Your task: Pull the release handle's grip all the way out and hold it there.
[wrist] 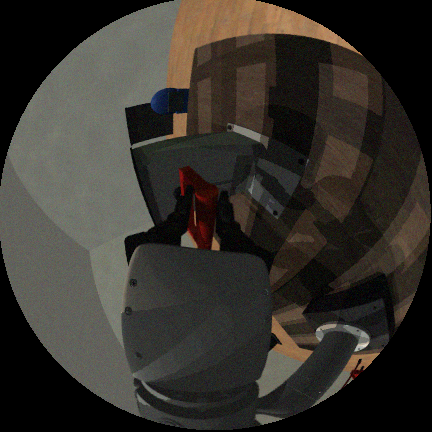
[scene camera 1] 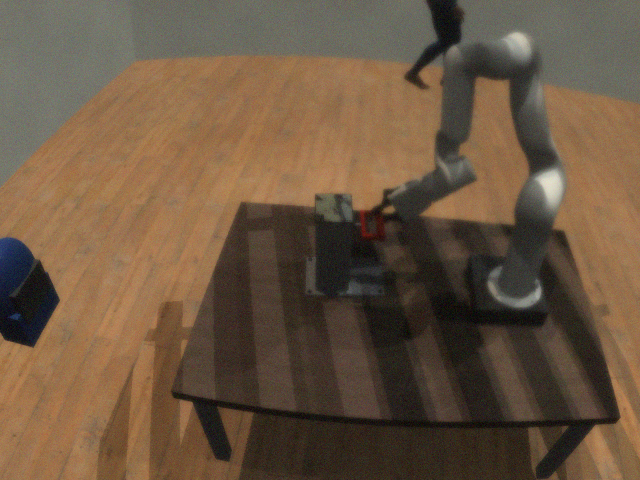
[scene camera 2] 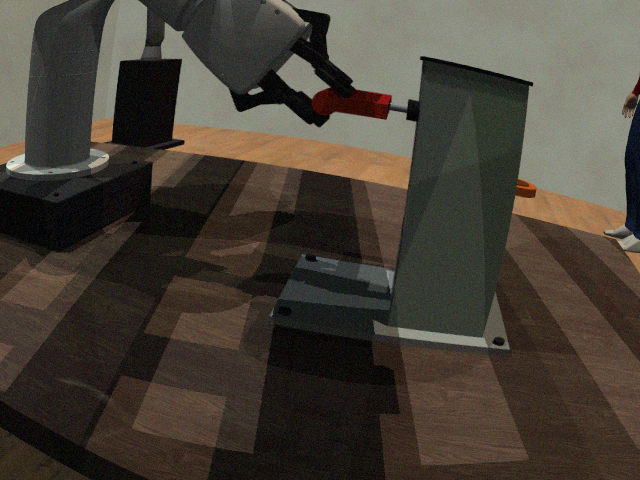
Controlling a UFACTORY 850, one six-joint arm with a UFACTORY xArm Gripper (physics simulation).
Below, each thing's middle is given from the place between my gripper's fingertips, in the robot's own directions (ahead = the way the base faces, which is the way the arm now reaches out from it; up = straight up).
Labels:
The pale base plate [scene camera 2: 322,295] lies 70 mm ahead of my hand, 60 mm to the left of it and 200 mm below it.

